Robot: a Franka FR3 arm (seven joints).
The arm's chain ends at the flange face. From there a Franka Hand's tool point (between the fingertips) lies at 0.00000 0.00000 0.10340 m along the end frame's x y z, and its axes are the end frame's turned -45 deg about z.
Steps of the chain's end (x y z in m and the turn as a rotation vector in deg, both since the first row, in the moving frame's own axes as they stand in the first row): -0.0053, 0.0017, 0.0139, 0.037, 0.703, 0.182; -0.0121, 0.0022, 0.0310, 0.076, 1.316, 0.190; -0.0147, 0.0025, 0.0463, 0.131, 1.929, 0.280; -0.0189, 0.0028, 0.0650, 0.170, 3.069, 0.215; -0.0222, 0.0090, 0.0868, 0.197, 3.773, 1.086; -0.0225, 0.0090, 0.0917, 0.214, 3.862, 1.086
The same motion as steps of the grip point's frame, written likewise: -0.0040, -0.0017, 0.0139, -0.471, 0.523, 0.182; -0.0083, -0.0054, 0.0310, -0.877, 0.984, 0.190; -0.0095, -0.0063, 0.0462, -1.271, 1.457, 0.280; -0.0112, -0.0077, 0.0649, -2.050, 2.290, 0.215; -0.0170, -0.0047, 0.0866, -2.529, 2.807, 1.086; -0.0171, -0.0048, 0.0915, -2.580, 2.882, 1.086
